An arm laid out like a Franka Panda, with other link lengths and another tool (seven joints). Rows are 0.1 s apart.
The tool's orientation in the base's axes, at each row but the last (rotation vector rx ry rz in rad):
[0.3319 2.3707 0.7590]
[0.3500 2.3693 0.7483]
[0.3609 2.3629 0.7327]
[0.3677 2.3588 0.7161]
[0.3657 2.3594 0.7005]
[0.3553 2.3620 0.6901]
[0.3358 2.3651 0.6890]
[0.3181 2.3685 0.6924]
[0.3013 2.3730 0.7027]
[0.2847 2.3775 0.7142]
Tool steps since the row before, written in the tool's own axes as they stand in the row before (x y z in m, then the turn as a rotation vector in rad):
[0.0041 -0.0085 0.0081 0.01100 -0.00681 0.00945]
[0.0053 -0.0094 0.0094 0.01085 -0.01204 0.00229]
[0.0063 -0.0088 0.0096 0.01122 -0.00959 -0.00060]
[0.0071 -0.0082 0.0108 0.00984 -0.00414 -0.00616]
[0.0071 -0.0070 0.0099 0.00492 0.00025 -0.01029]
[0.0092 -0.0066 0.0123 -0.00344 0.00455 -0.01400]
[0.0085 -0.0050 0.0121 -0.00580 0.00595 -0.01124]
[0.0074 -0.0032 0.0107 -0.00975 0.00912 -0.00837]
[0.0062 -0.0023 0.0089 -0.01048 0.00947 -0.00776]
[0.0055 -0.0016 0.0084 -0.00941 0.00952 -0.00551]
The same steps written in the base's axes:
[0.0015 -0.0016 -0.0122 -0.00292 0.00311 -0.01544]
[0.0013 -0.0014 -0.0142 -0.00766 -0.00421 -0.01384]
[0.0007 -0.0005 -0.0144 -0.00963 -0.00327 -0.01072]
[0.0010 0.0007 -0.0153 -0.01177 -0.00165 -0.00328]
[0.0005 0.0011 -0.0140 -0.01039 -0.00173 0.00438]
[0.0005 0.0031 -0.0164 -0.00616 -0.00306 0.01346]
[0.0011 0.0040 -0.0151 -0.00250 -0.00177 0.01364]
[0.0011 0.0045 -0.0126 0.00252 0.00048 0.01555]
[0.0008 0.0041 -0.0103 0.00349 0.00074 0.01572]
[0.0010 0.0042 -0.0092 0.00407 0.00213 0.01373]

